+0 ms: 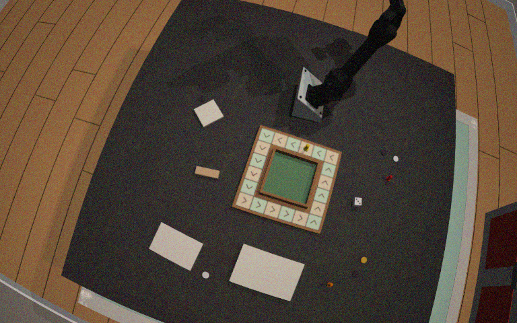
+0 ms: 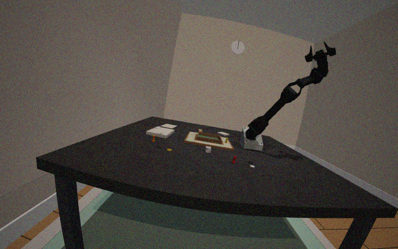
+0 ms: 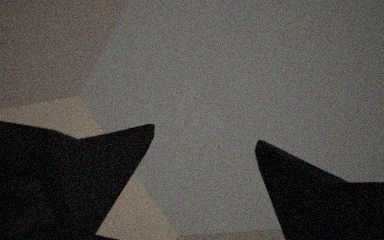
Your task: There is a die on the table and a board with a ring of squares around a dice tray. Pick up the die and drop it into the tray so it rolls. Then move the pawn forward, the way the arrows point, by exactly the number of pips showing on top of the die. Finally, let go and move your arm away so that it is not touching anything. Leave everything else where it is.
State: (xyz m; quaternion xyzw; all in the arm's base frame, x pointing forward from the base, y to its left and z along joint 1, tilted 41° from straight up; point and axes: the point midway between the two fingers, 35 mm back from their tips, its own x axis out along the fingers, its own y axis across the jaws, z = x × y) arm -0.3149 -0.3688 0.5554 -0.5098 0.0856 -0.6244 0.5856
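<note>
The white die is 75 cm below my gripper tip, 62 cm ahead of it and 15 cm to the left of it. Round my gripper tip: green tray 76 cm below, 60 cm ahead, 9 cm to the right; then red pawn 75 cm below, 51 cm ahead, 25 cm to the left; then yellow pawn 74 cm below, 48 cm ahead, 6 cm to the right.
</note>
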